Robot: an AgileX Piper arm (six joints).
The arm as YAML. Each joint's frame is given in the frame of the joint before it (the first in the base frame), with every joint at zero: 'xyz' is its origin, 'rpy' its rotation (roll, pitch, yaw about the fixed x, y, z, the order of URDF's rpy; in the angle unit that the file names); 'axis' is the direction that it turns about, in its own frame. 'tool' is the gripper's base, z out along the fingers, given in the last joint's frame.
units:
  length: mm
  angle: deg
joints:
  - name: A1
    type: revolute
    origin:
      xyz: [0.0, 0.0, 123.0]
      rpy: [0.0, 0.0, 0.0]
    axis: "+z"
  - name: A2
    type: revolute
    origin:
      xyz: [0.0, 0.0, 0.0]
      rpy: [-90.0, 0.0, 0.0]
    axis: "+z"
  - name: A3
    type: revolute
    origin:
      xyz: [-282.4, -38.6, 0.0]
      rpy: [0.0, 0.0, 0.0]
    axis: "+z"
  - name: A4
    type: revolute
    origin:
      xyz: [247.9, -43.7, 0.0]
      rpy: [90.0, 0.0, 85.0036]
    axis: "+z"
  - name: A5
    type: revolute
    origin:
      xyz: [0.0, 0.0, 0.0]
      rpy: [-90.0, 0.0, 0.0]
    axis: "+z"
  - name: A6
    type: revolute
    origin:
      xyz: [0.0, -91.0, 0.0]
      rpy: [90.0, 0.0, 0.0]
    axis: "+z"
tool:
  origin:
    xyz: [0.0, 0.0, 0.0]
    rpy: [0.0, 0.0, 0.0]
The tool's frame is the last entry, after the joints.
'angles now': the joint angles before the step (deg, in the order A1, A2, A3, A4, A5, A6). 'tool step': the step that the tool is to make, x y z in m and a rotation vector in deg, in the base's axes. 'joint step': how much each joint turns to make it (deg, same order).
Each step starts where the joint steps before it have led.
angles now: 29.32, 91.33, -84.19, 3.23, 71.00, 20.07
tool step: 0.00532, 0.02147, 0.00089, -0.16, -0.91, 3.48
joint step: 2.83, 3.06, -3.84, -0.41, 0.11, -0.66
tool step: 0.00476, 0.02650, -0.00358, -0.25, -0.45, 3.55
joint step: 3.28, 3.87, -4.10, -0.38, 0.01, -0.27
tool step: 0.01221, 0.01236, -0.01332, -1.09, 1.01, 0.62
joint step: 0.52, 4.02, -2.56, -0.27, 0.00, -0.10
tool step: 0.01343, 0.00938, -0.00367, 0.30, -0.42, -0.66
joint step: 0.00, 3.39, -3.93, -0.20, 0.00, 0.70
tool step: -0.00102, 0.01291, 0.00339, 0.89, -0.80, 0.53
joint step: 1.61, 1.21, -2.41, -0.11, -0.01, 1.14
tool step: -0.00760, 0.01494, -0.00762, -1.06, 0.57, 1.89
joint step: 2.49, 1.09, 0.00, -0.66, 0.00, 0.65
